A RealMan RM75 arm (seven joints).
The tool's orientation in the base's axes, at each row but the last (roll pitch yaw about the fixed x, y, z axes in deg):
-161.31 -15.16 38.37
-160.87 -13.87 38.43
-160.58 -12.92 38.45
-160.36 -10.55 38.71
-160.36 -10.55 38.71
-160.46 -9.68 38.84
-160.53 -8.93 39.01
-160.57 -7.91 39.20
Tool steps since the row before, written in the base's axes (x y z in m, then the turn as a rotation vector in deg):
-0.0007 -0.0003 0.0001 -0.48 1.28 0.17
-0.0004 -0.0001 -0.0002 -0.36 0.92 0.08
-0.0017 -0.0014 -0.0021 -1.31 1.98 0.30
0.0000 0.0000 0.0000 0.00 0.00 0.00
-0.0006 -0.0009 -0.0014 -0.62 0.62 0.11
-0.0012 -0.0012 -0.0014 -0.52 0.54 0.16
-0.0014 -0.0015 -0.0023 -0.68 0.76 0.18
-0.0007 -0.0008 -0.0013 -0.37 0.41 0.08
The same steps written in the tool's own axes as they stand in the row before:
-0.0007 -0.0003 -0.0002 0.45 -1.25 0.37
-0.0004 -0.0001 0.0002 0.30 -0.89 0.30
-0.0026 0.0006 0.0015 0.27 -2.31 0.55
0.0000 0.0000 0.0000 0.00 0.00 0.00
-0.0013 0.0007 0.0010 -0.07 -0.86 0.17
-0.0019 0.0005 0.0010 -0.04 -0.76 0.09
-0.0024 0.0009 0.0018 -0.02 -1.02 0.16
-0.0012 0.0005 0.0010 -0.02 -0.55 0.11

